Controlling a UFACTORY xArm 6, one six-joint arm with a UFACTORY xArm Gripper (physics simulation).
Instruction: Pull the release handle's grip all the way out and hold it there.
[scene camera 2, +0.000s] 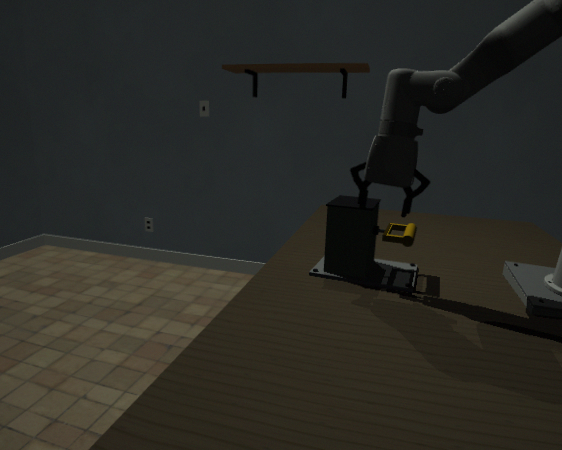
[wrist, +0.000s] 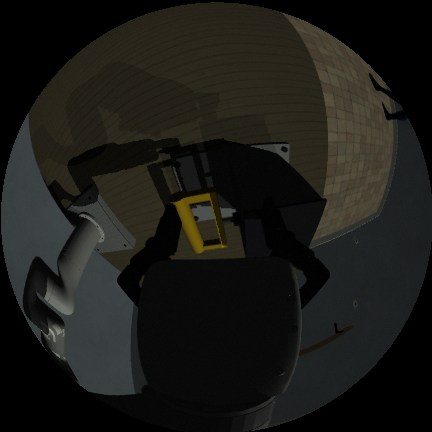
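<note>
The release handle's yellow grip is a round bar on a rectangular frame. It stands out sideways from a dark box, joined by a short dark rod. My gripper is open and points down above the handle, with nothing between its fingers. In the wrist view one finger shows beside the bar's outer side and the other over the box. In the scene view that second finger overlaps the box's top edge; whether it touches the box cannot be told. The grip's bar is a little lower than the fingertips.
The box stands on a light base plate on the wooden table. The robot's mounting plate is on the handle's side. A wall shelf hangs behind. The table's edge runs beyond the box.
</note>
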